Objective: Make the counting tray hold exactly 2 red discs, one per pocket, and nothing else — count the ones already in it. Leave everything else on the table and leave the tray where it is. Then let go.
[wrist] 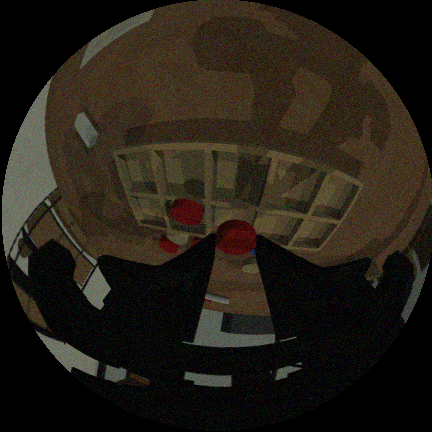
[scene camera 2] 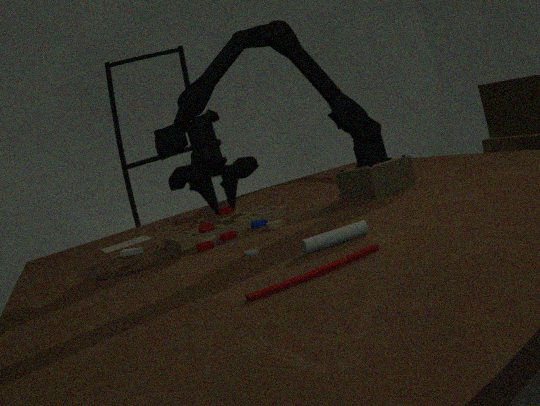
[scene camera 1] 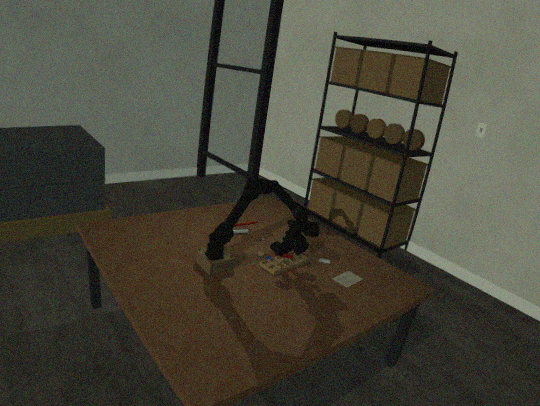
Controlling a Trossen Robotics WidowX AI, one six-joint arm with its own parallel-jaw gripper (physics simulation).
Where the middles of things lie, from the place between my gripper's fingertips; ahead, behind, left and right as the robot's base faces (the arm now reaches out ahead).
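Wooden counting tray (wrist: 296,201): my gripper 3 cm above it, 1 cm short of it, 2 cm to the left of it. Red rod (scene camera 2: 292,282): from my hand, 2 cm ahead, 44 cm to the left, 4 cm below.
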